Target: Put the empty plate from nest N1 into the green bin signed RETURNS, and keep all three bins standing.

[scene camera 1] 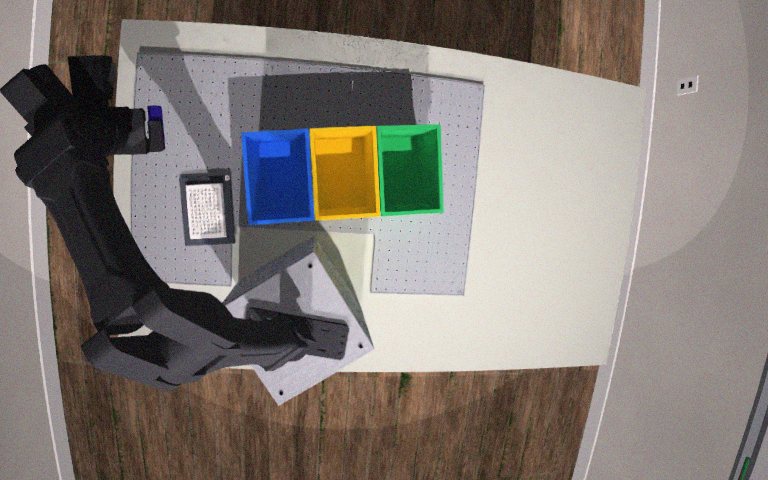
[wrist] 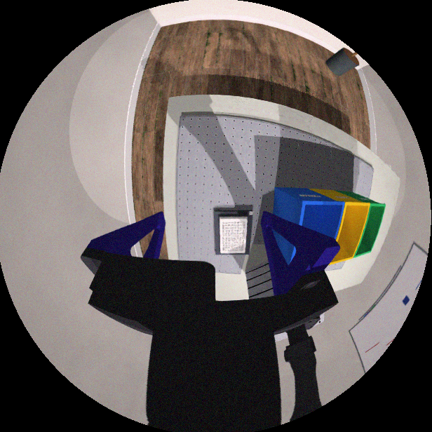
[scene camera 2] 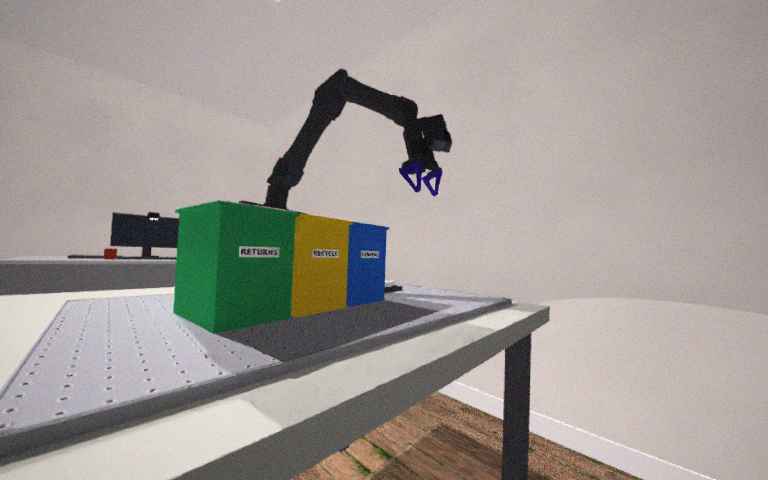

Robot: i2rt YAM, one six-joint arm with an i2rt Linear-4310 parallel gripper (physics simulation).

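In the wrist view I can see my gripper, and scene camera 2 shows me that same gripper too. My view of the scene also takes in a green bin, a yellow bin and a blue bin.
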